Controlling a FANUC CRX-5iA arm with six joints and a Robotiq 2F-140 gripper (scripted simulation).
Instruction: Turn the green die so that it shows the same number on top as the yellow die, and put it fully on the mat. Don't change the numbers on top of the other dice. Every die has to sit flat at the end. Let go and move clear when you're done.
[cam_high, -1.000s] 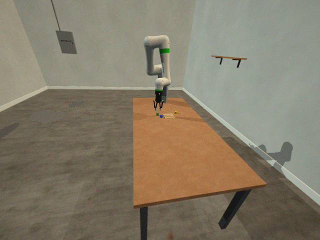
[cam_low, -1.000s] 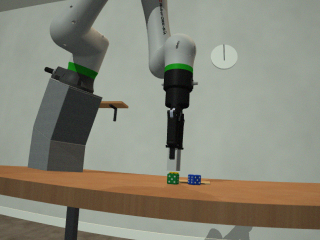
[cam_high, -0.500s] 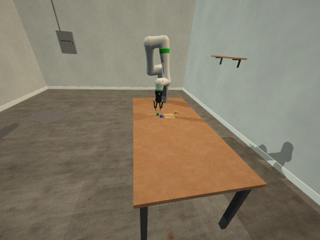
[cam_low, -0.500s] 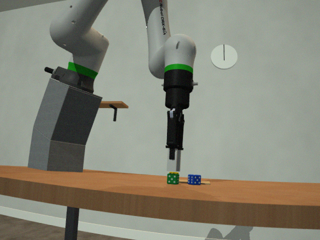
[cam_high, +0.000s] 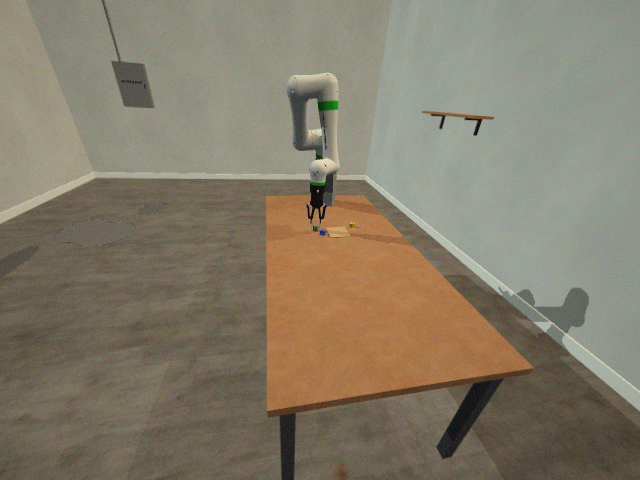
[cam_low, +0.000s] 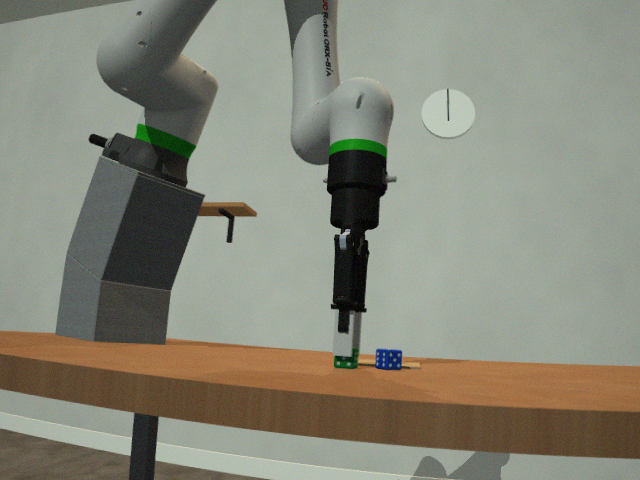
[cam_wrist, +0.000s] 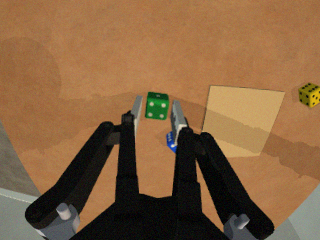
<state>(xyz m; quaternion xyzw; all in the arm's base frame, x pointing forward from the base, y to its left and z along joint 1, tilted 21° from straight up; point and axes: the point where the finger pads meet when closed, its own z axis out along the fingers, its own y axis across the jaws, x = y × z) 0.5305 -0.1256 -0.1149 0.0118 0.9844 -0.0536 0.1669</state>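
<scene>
Right now the green die is 4 cm below my hand. Also, from my hand: blue die: 6 cm ahead, 4 cm to the left, 4 cm below; then yellow die: 27 cm to the left, 5 cm behind, 4 cm below; then tan mat: 15 cm to the left, 5 cm below, 3 cm ahead.
</scene>
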